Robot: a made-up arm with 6 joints.
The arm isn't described. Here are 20 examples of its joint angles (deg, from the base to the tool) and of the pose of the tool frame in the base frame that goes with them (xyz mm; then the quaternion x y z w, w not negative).
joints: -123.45 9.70 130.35 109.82 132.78 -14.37
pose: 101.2 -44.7 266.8 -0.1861 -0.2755 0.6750 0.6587
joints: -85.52 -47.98 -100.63 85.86 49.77 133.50
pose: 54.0 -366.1 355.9 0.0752 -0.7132 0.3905 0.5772
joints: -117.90 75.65 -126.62 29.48 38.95 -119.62
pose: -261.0 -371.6 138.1 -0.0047 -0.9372 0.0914 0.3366
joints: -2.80 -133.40 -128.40 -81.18 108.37 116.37
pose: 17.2 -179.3 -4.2 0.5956 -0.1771 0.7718 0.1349
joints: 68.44 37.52 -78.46 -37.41 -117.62 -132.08
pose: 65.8 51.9 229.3 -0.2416 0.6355 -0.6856 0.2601
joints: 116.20 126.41 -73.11 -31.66 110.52 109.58
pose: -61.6 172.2 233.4 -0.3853 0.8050 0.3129 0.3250
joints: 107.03 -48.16 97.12 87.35 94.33 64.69
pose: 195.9 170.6 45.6 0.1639 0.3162 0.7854 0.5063
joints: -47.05 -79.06 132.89 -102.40 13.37 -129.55
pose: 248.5 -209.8 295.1 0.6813 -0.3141 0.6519 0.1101
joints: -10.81 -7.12 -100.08 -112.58 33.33 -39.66
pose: -56.6 -147.7 -121.2 0.4856 -0.2461 -0.6276 0.5565
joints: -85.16 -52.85 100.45 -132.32 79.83 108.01
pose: -27.0 -21.2 339.7 -0.0717 -0.1621 -0.8062 0.5645
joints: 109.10 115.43 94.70 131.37 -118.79 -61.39
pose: -103.2 152.8 184.9 0.8664 0.2250 0.3655 0.2553
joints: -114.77 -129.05 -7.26 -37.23 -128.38 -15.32
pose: -240.6 22.2 490.1 -0.2939 -0.5735 0.5805 0.4977
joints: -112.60 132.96 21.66 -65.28 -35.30 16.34
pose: -131.0 -31.1 80.3 0.2602 0.5985 0.5319 0.5397
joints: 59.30 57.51 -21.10 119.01 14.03 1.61
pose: 59.9 289.3 97.8 -0.1509 0.3992 0.7758 0.4648
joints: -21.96 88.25 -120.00 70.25 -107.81 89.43
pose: -123.6 -79.6 -29.5 -0.1194 0.7995 -0.3896 0.4413
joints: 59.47 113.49 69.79 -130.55 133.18 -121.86
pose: -58.3 -15.3 55.4 0.8468 -0.1581 0.1486 0.4857
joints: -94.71 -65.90 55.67 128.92 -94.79 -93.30
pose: -17.5 -185.1 253.2 0.7128 -0.3621 -0.3083 0.5156
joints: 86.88 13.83 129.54 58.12 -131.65 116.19
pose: -19.3 210.4 239.4 0.0093 -0.5555 -0.7791 0.2904
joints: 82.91 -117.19 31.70 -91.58 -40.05 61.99
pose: -225.8 29.3 12.8 -0.1549 -0.4479 -0.5017 0.7237
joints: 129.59 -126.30 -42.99 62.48 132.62 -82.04
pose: -263.5 393.5 28.2 0.1821 0.7422 0.6406 0.0752
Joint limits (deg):
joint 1: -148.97..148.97
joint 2: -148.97..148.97
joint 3: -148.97..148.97
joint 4: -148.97..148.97
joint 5: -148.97..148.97
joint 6: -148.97..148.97
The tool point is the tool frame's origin. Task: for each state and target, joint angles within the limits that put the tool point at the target. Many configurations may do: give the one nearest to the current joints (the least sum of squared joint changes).
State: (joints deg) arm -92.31 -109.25 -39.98 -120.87 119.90 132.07
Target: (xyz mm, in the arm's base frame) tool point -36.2 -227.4 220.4
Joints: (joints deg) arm -81.85 -103.41 -37.15 -90.47 134.46 135.79
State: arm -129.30 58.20 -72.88 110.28 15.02 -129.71
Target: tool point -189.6 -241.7 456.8
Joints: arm -146.05 77.29 -93.60 104.75 29.57 -122.49
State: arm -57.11 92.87 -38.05 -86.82 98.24 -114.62
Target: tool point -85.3 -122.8 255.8
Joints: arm -66.29 72.79 -14.90 -103.23 147.71 -112.24
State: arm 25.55 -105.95 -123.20 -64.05 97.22 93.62
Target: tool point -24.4 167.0 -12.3
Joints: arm 61.39 -100.69 -116.67 -50.08 92.17 99.48
